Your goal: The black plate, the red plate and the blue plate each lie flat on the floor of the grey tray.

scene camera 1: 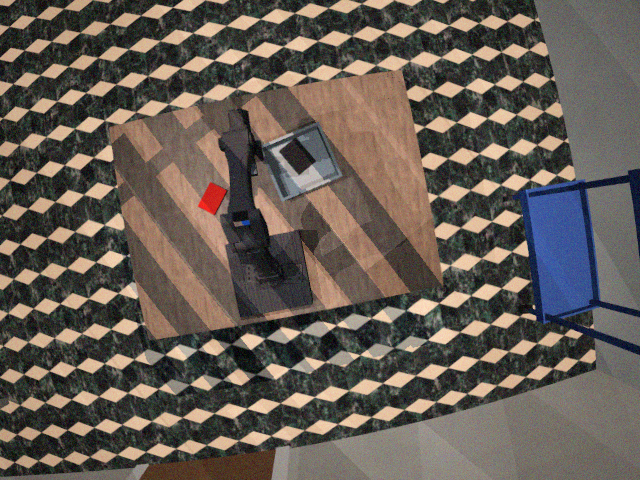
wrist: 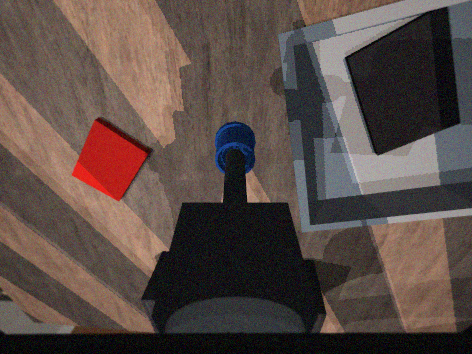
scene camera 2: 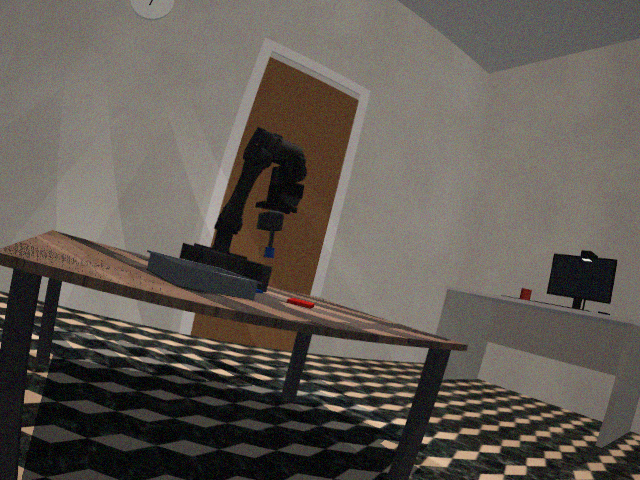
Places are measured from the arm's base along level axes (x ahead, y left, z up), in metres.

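Where they show: hand, its tool point: (wrist: 235,140) (scene camera 2: 268,257); arm's base, origin of its link: (scene camera 1: 274,272) (scene camera 2: 219,252).
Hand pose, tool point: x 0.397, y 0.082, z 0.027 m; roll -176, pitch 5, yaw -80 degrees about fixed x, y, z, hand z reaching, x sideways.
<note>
Each offset is from my tool point to the top centre of the thing. Level surfaces: height alone.
The black plate @[dx +0.042, dy -0.162, dz -0.106 m] (scene camera 1: 297,156) (wrist: 400,87) lies inside the grey tray @[dx +0.013, dy -0.175, dz -0.068 m] (scene camera 1: 313,187) (scene camera 2: 201,277) (wrist: 299,185) and looks flat on its floor. The red plate @[dx -0.120, dy +0.168, dz -0.108 m] (scene camera 1: 212,198) (scene camera 2: 300,302) (wrist: 111,161) lies flat on the table, across the arm from the tray. A blue patch of the blue plate @[dx -0.219, dy +0.012, dz -0.109 m] (scene camera 1: 245,223) (scene camera 2: 260,291) shows near the arm's base; the arm hides most of it in scene camera 1, and it does not show in the wrist view. My suction cup (scene camera 2: 269,252) (wrist: 235,147) hangs above the table between the red plate and the tray, with nothing on it.
The arm's dark base plate (scene camera 1: 273,302) stands on the wooden table @[dz -0.118 m] (scene camera 1: 372,129) (scene camera 2: 82,258). A blue chair (scene camera 1: 560,248) stands off the table's right side in scene camera 1. A desk with a monitor (scene camera 2: 581,277) and a red cup (scene camera 2: 525,293) stands at the far right in scene camera 2.
</note>
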